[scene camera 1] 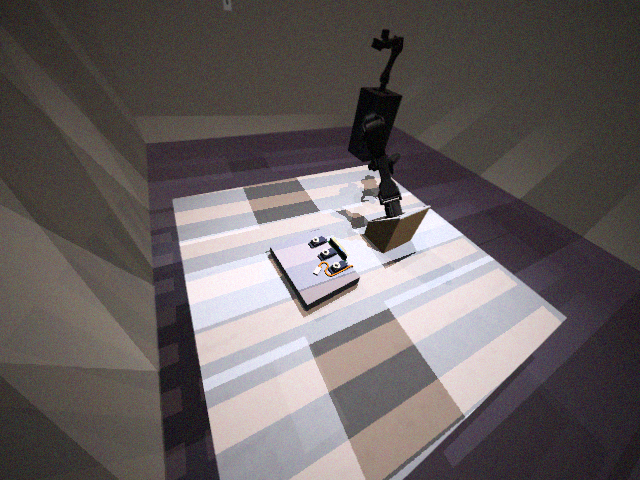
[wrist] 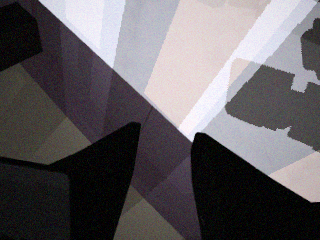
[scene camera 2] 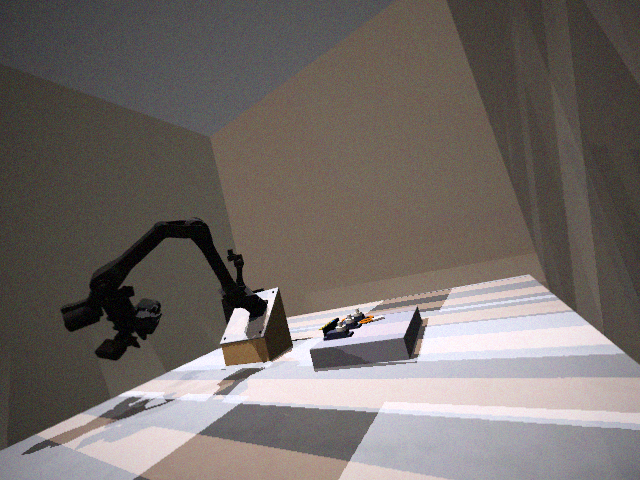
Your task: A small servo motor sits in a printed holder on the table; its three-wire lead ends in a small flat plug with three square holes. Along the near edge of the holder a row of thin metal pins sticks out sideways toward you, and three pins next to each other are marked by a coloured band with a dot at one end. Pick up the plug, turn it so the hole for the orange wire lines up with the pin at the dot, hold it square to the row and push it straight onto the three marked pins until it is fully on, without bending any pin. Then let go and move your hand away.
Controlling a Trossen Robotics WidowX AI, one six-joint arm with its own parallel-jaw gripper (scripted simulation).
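On a grey printed holder, (scene camera 1: 297, 261) and (scene camera 2: 388, 324) are the same spot.
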